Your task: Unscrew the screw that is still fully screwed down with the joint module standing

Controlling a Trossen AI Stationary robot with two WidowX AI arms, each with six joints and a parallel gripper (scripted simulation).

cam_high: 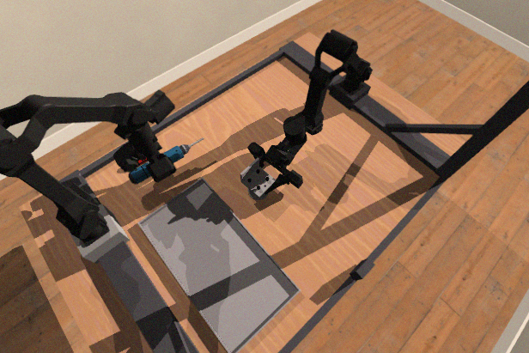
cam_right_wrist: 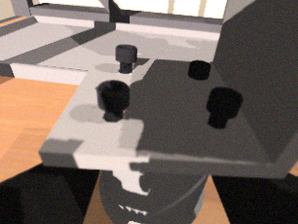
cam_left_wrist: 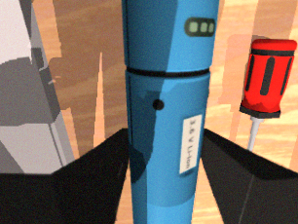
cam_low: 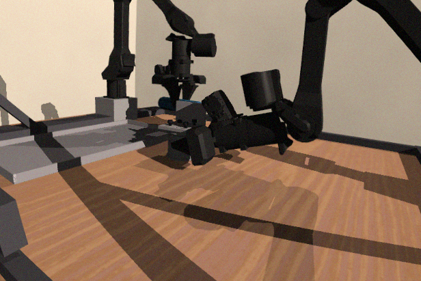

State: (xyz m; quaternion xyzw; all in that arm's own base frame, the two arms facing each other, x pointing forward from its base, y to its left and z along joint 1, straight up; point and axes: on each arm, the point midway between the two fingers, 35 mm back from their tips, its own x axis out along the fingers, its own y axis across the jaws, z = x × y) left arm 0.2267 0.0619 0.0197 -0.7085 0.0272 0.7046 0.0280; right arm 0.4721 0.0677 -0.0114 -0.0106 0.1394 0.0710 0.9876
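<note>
My right gripper is now 10 mm past the joint module, 30 mm to the right of it and 10 mm above it. Round my right hand: screw: 10 mm ahead, 50 mm to the left, 30 mm above; grey bracket: 10 mm behind, 30 mm to the left, 30 mm above; grey mat: 100 mm behind, 230 mm to the left, 30 mm below.
</note>
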